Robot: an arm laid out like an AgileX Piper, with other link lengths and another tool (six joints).
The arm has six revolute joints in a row. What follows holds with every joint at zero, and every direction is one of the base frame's.
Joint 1 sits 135.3 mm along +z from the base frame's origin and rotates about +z.
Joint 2 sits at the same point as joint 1 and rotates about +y.
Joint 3 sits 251.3 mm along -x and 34.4 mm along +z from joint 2 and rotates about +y.
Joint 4 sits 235.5 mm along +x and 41.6 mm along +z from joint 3 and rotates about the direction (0.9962, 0, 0.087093).
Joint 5 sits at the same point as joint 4 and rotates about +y.
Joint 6 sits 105.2 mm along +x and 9.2 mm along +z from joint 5 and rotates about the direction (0.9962, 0, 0.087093).
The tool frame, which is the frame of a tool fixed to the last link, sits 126.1 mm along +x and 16.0 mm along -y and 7.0 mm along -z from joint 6; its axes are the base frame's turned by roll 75.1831, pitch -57.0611 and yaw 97.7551 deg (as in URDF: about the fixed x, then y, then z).
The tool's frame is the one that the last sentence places.
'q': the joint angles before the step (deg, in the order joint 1, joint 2, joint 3, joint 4, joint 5, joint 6). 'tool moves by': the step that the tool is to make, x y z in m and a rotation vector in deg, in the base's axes. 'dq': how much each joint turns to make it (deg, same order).
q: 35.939 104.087 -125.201 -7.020 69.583 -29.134
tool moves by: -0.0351 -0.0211 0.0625 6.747 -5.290 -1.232
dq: 0.249 -9.973 2.020 0.362 -0.003 2.636
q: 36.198 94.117 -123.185 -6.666 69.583 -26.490
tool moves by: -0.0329 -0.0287 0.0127 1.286 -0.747 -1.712
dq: 0.079 -9.623 8.487 -1.207 0.004 1.949
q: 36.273 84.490 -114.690 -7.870 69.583 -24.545
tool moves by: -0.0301 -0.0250 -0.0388 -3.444 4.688 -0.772
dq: 0.004 -8.774 14.697 -0.663 -0.011 0.707
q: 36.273 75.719 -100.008 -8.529 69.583 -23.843
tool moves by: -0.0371 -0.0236 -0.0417 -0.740 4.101 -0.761
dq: 0.008 -10.434 16.089 0.610 -1.676 1.890
